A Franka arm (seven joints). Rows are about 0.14 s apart.
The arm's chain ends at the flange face. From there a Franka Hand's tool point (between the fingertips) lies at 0.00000 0.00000 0.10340 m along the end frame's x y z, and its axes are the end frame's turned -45 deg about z.
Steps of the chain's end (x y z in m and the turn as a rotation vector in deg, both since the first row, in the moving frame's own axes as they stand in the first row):
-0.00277, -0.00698, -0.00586, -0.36, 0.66, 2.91
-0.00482, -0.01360, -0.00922, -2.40, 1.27, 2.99
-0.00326, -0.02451, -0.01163, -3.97, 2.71, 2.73
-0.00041, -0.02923, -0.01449, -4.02, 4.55, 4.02
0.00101, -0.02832, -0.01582, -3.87, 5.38, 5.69
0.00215, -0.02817, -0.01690, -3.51, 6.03, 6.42
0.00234, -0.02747, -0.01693, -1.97, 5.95, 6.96
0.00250, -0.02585, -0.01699, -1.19, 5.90, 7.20
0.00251, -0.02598, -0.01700, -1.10, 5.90, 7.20
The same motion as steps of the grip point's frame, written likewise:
0.00333, -0.00558, -0.00587, -0.72, 0.21, 2.91
0.00465, -0.00838, -0.00934, -2.60, -0.80, 2.99
0.01322, -0.01116, -0.01199, -4.72, -0.89, 2.73
0.02067, -0.01003, -0.01507, -6.06, 0.37, 4.02
0.02207, -0.00746, -0.01651, -6.54, 1.07, 5.69
0.02396, -0.00610, -0.01766, -6.75, 1.78, 6.42
0.02552, -0.00740, -0.01755, -5.60, 2.81, 6.96
0.02546, -0.00713, -0.01756, -5.01, 3.33, 7.20
0.02568, -0.00732, -0.01757, -4.95, 3.39, 7.20

